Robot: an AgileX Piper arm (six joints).
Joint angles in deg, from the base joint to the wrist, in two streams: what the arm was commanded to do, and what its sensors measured. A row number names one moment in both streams.
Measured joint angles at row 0: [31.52 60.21 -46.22 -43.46 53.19 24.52]
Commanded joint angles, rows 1 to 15: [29.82 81.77 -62.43 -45.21 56.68 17.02]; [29.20 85.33 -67.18 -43.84 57.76 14.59]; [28.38 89.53 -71.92 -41.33 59.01 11.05]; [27.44 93.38 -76.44 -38.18 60.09 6.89]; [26.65 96.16 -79.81 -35.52 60.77 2.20]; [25.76 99.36 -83.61 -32.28 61.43 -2.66]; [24.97 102.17 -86.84 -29.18 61.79 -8.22]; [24.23 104.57 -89.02 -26.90 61.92 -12.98]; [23.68 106.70 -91.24 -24.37 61.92 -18.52]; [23.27 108.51 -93.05 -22.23 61.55 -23.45]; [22.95 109.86 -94.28 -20.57 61.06 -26.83]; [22.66 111.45 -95.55 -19.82 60.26 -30.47]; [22.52 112.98 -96.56 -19.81 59.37 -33.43]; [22.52 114.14 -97.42 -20.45 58.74 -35.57]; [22.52 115.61 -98.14 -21.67 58.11 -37.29]
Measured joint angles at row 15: [23.12 111.08 -94.56 -21.72 60.21 -26.88]
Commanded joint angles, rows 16 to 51: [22.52 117.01 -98.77 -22.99 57.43 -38.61]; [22.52 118.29 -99.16 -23.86 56.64 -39.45]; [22.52 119.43 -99.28 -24.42 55.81 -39.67]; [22.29 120.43 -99.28 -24.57 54.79 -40.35]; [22.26 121.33 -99.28 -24.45 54.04 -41.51]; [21.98 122.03 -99.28 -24.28 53.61 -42.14]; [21.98 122.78 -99.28 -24.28 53.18 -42.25]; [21.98 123.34 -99.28 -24.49 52.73 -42.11]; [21.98 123.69 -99.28 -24.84 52.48 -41.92]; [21.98 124.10 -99.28 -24.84 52.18 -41.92]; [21.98 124.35 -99.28 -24.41 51.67 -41.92]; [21.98 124.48 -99.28 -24.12 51.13 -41.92]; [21.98 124.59 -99.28 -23.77 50.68 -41.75]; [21.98 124.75 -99.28 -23.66 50.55 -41.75]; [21.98 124.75 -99.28 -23.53 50.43 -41.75]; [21.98 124.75 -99.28 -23.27 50.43 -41.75]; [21.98 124.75 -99.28 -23.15 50.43 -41.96]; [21.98 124.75 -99.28 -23.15 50.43 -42.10]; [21.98 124.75 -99.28 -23.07 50.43 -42.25]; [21.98 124.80 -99.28 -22.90 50.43 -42.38]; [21.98 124.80 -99.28 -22.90 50.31 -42.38]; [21.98 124.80 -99.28 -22.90 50.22 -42.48]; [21.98 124.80 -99.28 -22.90 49.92 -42.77]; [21.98 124.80 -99.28 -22.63 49.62 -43.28]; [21.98 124.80 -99.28 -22.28 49.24 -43.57]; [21.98 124.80 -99.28 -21.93 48.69 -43.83]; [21.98 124.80 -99.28 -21.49 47.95 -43.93]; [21.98 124.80 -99.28 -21.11 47.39 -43.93]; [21.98 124.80 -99.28 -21.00 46.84 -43.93]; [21.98 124.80 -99.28 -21.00 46.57 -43.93]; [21.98 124.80 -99.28 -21.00 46.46 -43.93]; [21.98 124.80 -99.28 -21.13 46.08 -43.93]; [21.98 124.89 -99.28 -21.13 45.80 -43.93]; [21.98 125.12 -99.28 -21.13 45.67 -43.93]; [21.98 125.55 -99.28 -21.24 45.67 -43.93]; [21.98 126.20 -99.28 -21.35 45.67 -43.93]
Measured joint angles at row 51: [22.19 125.11 -98.63 -21.54 46.56 -43.50]
